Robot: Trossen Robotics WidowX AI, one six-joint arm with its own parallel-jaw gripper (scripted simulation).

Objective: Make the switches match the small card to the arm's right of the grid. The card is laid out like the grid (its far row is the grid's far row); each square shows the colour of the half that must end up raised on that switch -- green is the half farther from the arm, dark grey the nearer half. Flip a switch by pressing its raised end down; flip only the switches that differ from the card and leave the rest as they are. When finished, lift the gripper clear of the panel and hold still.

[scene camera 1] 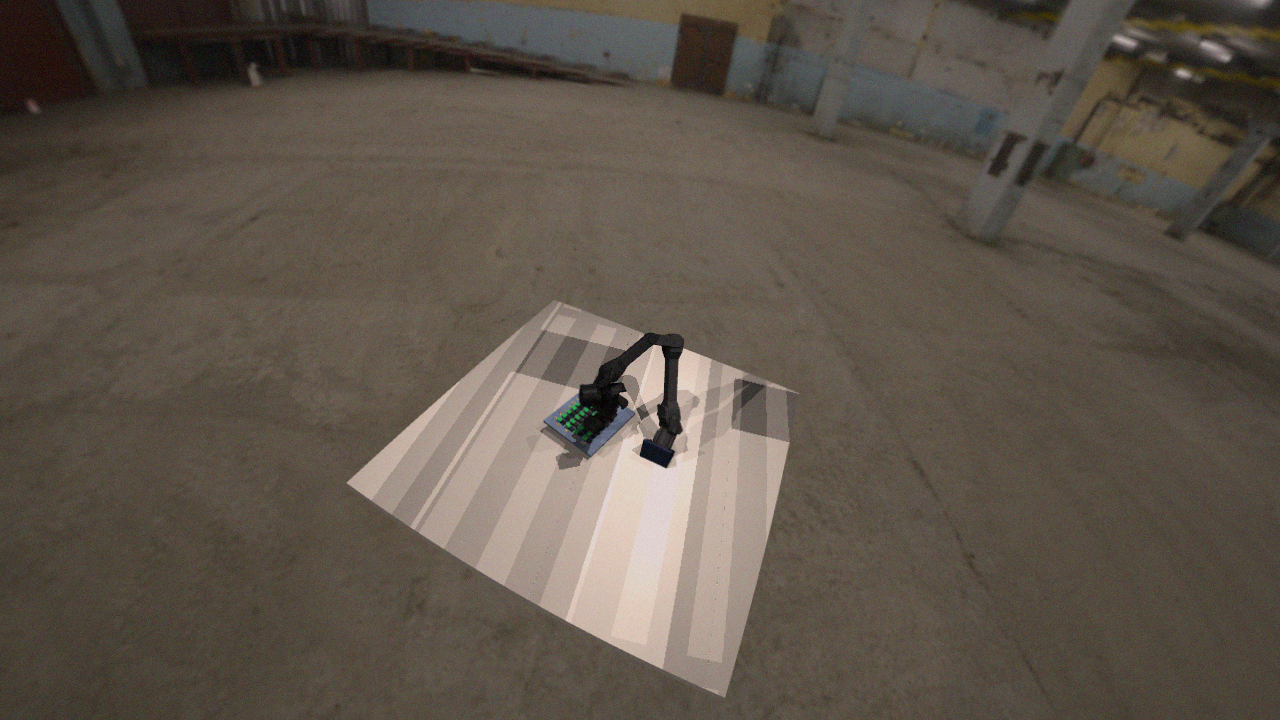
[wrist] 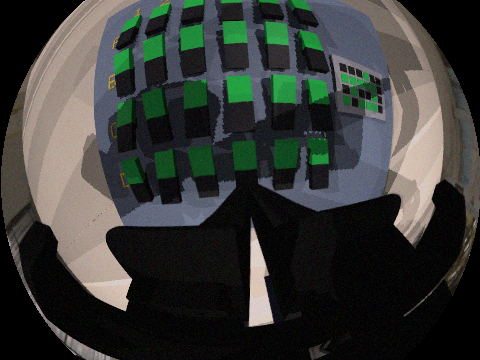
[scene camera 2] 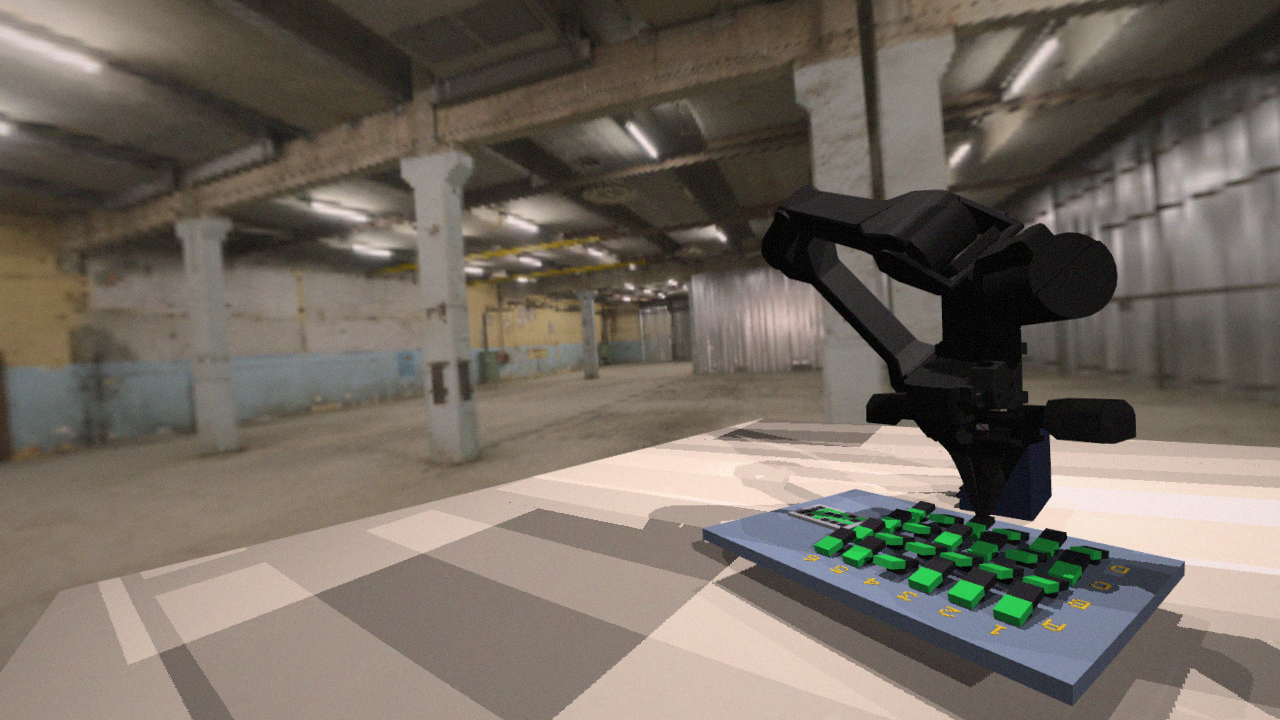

Labels:
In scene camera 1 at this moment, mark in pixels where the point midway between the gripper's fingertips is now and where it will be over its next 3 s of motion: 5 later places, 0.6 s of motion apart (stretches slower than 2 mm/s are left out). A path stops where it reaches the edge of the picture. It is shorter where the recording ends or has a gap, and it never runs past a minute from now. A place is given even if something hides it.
My gripper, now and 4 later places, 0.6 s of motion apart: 602, 427; 602, 427; 602, 428; 599, 415; 587, 407

